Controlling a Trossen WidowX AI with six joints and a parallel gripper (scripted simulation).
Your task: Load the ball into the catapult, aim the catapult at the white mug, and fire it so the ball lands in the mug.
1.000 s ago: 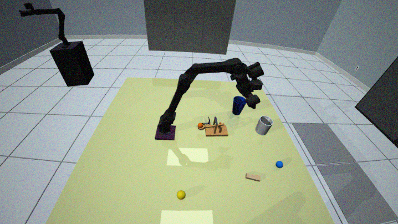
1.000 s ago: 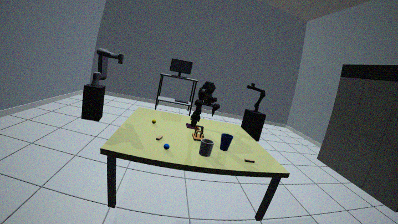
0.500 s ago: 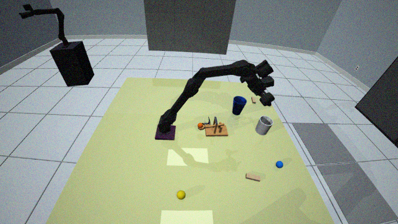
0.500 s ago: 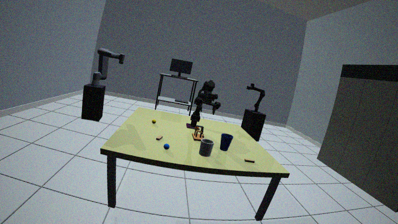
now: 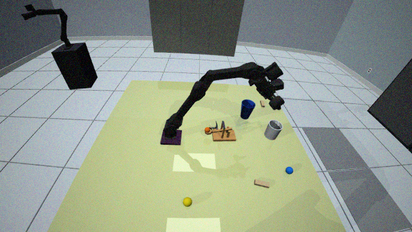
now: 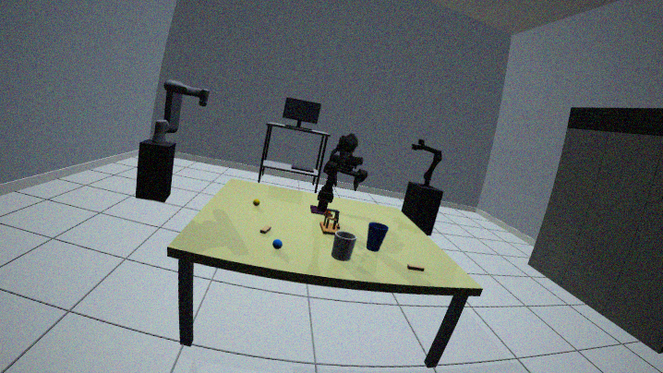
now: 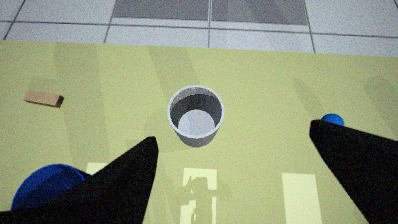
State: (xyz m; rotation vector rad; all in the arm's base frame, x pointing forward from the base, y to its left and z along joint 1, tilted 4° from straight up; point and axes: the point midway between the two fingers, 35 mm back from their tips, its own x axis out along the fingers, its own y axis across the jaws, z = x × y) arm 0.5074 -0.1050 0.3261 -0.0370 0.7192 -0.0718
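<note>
Right now my gripper tip is 34 cm past the orange ball, 22 cm above it and 7 cm to the right of it. Round my gripper tip: wooden catapult: 26 cm behind, 22 cm below, 8 cm to the left; white mug: 25 cm below, 9 cm ahead, 1 cm to the left; blue cup: 25 cm below, 21 cm to the left, 2 cm behind.
</note>
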